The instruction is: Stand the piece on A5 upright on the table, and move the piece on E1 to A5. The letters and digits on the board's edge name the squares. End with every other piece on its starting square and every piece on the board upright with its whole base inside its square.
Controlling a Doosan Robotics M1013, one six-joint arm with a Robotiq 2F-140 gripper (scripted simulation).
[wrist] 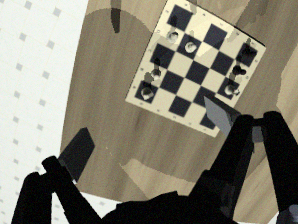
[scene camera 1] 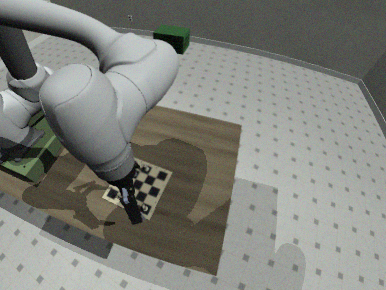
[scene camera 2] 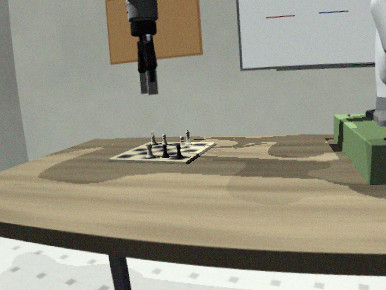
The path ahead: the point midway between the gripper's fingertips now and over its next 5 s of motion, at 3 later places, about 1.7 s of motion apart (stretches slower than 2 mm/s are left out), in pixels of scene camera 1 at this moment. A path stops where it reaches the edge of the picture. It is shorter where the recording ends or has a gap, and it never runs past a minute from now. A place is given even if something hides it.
My gripper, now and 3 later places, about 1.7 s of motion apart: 136,196; 139,201; 142,204; 144,207
